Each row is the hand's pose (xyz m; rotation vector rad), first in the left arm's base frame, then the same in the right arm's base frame.
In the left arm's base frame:
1: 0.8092 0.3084 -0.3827 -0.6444 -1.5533 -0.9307
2: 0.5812 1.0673 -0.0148 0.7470 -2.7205 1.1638
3: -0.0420 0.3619 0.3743 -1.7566 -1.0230 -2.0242
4: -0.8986 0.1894 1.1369 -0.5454 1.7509 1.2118
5: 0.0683 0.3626 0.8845 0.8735 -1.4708 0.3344
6: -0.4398 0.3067 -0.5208 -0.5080 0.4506 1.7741
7: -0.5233 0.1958 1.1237 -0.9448 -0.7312 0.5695
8: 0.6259 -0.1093 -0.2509 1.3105 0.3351 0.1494
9: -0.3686 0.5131 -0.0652 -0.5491 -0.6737 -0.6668
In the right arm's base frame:
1: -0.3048 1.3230 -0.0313 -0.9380 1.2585 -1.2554
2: 0.4382 0.9326 -0.2738 -0.2189 -1.1647 -1.1443
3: -0.0090 0.3071 0.3942 -2.0586 1.7452 -0.0638
4: 0.0813 -0.7265 0.9124 -2.6318 -1.1690 -1.2523
5: -0.1067 -0.1248 0.1179 0.4677 -0.0169 -2.0481
6: 0.1919 0.9865 1.0728 1.9832 0.4449 0.3816
7: -0.0566 -0.5744 0.5979 0.5775 1.1322 -0.4051
8: -0.6307 1.1131 0.2429 -1.9075 -0.6602 2.0056
9: 0.3037 0.6002 0.7670 -0.0801 1.9207 -1.2277

